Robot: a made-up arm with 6 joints.
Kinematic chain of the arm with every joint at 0, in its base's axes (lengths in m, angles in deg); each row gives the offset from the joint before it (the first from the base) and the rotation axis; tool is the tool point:
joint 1: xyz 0 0 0.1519 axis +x
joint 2: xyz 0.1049 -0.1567 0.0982 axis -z
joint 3: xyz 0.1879 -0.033 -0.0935 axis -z
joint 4: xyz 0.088 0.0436 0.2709 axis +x
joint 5: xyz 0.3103 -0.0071 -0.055 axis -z
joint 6: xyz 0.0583 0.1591 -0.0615 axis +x
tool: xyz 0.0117 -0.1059 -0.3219
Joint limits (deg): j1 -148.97..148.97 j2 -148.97..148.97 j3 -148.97..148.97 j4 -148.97..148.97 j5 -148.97..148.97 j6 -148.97..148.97
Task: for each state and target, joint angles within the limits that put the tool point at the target. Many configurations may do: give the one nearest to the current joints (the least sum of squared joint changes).
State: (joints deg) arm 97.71 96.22 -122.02 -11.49 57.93 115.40
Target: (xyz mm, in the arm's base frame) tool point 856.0 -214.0 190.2
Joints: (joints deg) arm 94.61 94.67 -111.74 -8.79 68.27 119.67
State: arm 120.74 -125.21 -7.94 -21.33 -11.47 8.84
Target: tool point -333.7 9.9 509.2
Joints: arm 120.39 -129.59 -9.42 -19.11 -7.56 10.48
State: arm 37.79 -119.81 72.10 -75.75 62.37 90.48
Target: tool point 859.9 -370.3 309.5
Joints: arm 23.77 -109.29 106.89 -92.82 77.97 56.17
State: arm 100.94 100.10 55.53 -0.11 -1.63 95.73
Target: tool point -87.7 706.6 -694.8
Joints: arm 134.39 92.06 49.22 1.44 15.01 94.01
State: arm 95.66 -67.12 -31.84 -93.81 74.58 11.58
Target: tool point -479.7 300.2 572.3
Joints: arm 53.02 -106.11 -57.84 -63.27 59.35 39.32
